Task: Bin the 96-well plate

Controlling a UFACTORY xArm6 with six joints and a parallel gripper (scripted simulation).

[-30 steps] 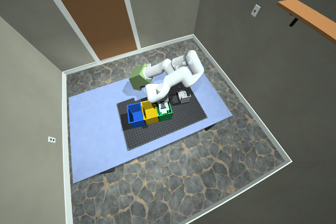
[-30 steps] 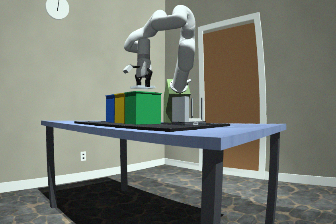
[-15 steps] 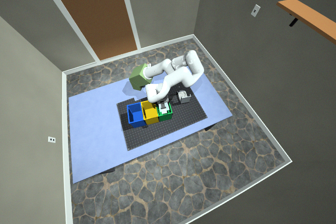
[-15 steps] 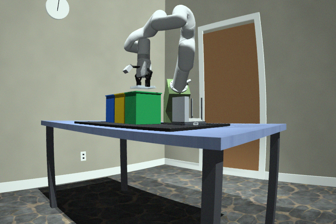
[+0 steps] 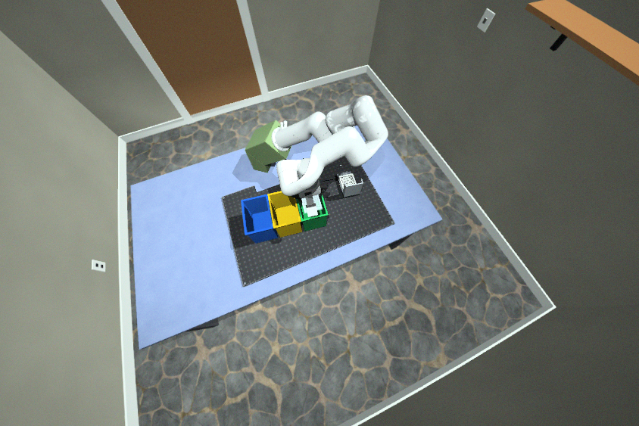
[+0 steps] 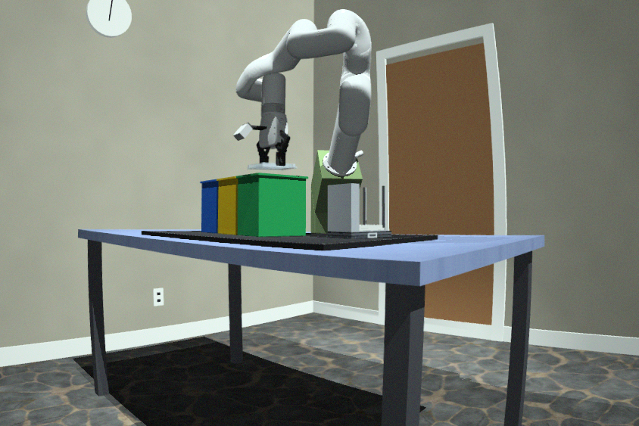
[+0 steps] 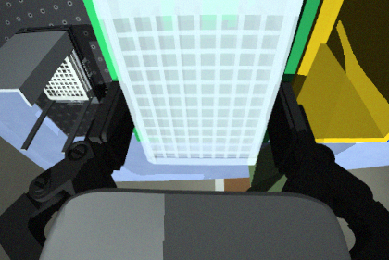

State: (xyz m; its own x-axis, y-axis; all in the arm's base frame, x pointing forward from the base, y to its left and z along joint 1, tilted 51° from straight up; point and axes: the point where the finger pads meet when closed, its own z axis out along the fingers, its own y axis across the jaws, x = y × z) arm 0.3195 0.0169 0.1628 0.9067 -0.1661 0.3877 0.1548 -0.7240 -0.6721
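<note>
Now: hand 10 mm above the 96-well plate. The rest, counted from my hand: blue bin (260 mm to the right, 130 mm below, 40 mm ahead); yellow bin (130 mm to the right, 130 mm below, 20 mm ahead); green bin (130 mm below).
</note>
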